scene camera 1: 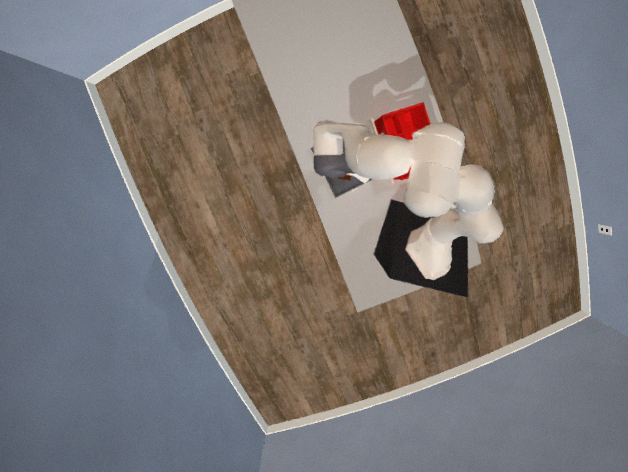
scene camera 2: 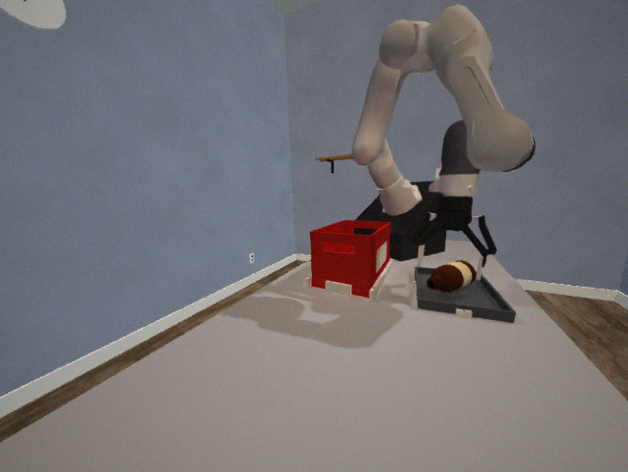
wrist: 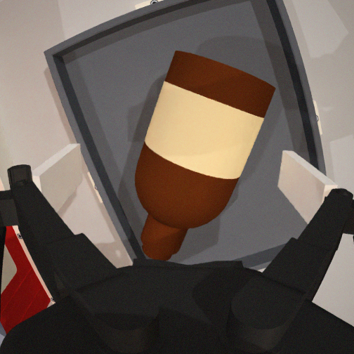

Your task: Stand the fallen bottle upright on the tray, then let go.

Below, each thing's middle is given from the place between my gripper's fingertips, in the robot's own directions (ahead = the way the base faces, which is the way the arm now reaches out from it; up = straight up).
The brown bottle (scene camera 2: 452, 276) is 2 cm below my hand and 1 cm to the left of it.
